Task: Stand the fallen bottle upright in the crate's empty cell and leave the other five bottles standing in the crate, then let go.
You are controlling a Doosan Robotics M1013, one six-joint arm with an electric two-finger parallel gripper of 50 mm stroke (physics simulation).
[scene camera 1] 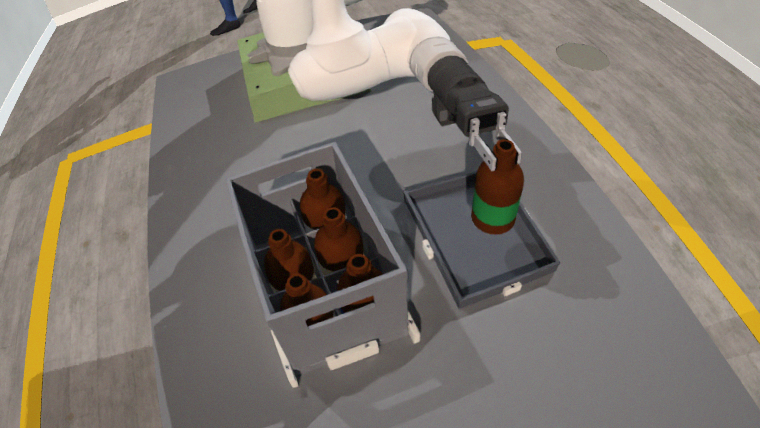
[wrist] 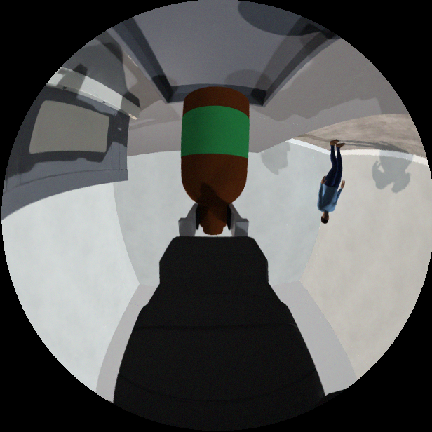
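A brown bottle with a green band hangs about upright, neck up, over the grey tray at the right in the scene view. My gripper is shut on its neck, with the fingers on either side. The grey crate stands to the left of the tray in the scene view. Five brown bottles stand upright in it. The cell at its back left, beside the rearmost bottle, holds no bottle that I can see; its floor is hidden.
The shallow grey tray lies right of the crate, with small white blocks at its sides. White blocks also stand against the crate's foot. The green robot base is behind the crate. A person stands farther off.
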